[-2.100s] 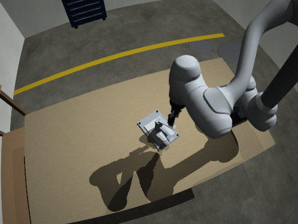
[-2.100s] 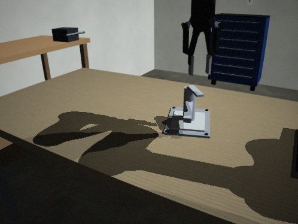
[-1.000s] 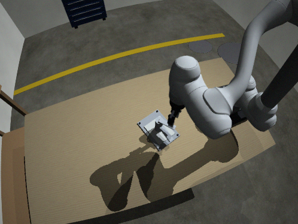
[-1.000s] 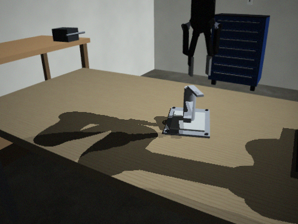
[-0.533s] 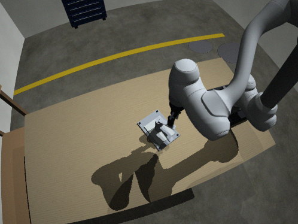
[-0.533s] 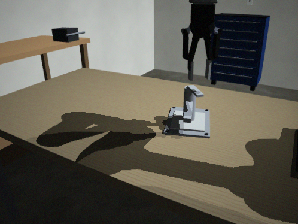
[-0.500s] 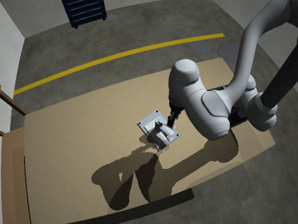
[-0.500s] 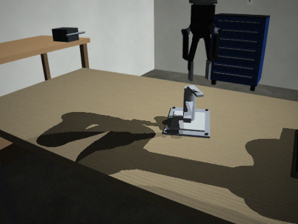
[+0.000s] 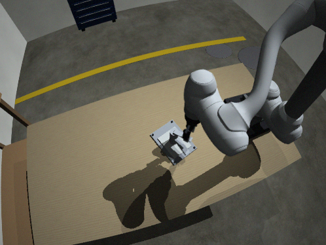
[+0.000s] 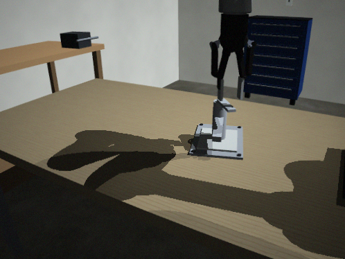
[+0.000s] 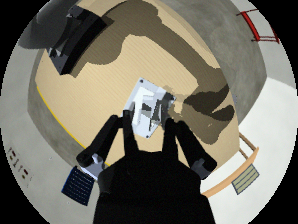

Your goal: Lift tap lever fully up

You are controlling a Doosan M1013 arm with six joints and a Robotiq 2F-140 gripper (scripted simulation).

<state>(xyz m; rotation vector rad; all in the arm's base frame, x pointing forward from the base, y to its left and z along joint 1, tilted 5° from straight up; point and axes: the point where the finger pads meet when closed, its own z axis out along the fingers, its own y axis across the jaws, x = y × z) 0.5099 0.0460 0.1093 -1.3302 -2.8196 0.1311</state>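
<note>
Right now the lever is 60 mm below my hand, 20 mm to the right of it and 20 mm ahead of it. From my hand the other things lie so: tap 110 mm below, 40 mm to the right, 40 mm ahead.
</note>
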